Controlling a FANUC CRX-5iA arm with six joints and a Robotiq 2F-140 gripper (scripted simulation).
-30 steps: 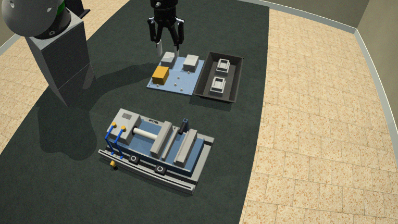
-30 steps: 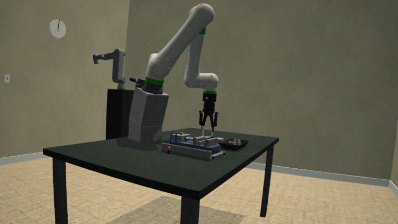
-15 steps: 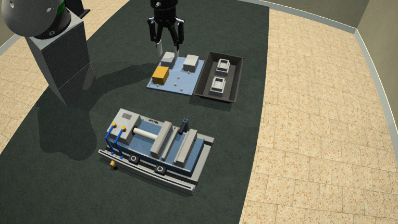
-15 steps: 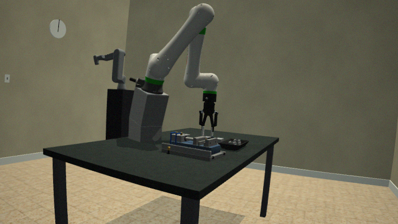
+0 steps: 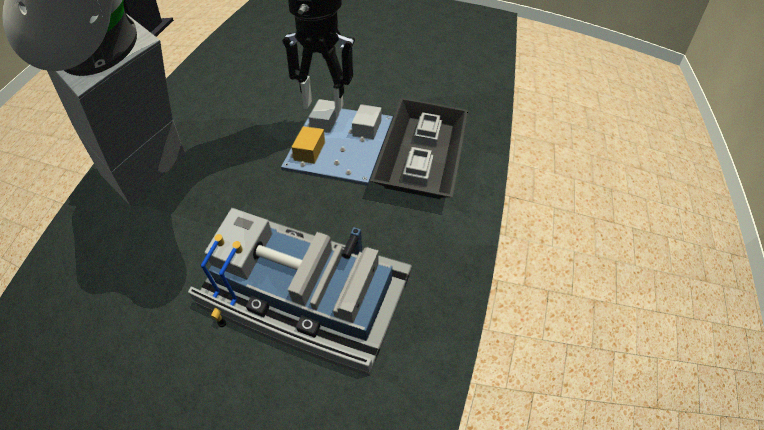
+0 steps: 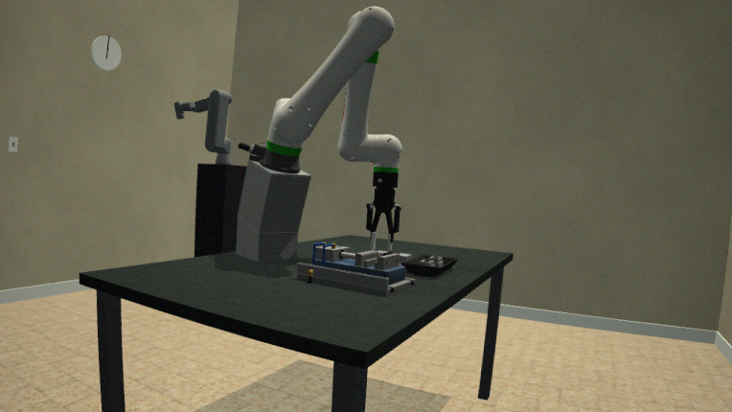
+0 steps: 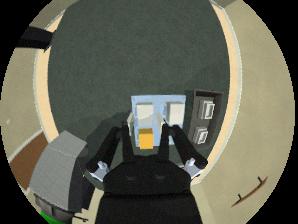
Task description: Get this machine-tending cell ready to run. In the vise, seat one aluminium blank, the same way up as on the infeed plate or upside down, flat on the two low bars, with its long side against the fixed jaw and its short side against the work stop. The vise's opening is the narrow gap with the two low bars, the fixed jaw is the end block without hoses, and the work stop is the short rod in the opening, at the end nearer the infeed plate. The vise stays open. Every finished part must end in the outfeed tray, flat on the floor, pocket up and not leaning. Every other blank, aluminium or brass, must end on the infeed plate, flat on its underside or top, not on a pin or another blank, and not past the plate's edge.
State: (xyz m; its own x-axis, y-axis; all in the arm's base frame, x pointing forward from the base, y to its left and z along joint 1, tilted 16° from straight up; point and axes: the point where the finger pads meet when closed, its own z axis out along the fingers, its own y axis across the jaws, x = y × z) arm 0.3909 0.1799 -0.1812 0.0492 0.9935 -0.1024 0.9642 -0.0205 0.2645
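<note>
My gripper is now 5 cm above the aluminium blank. Round my hand: brass blank: 9 cm to the right, 5 cm below; blue work stop: 14 cm ahead, 31 cm to the right, 2 cm below; hose block: 3 cm behind, 36 cm to the right.
</note>
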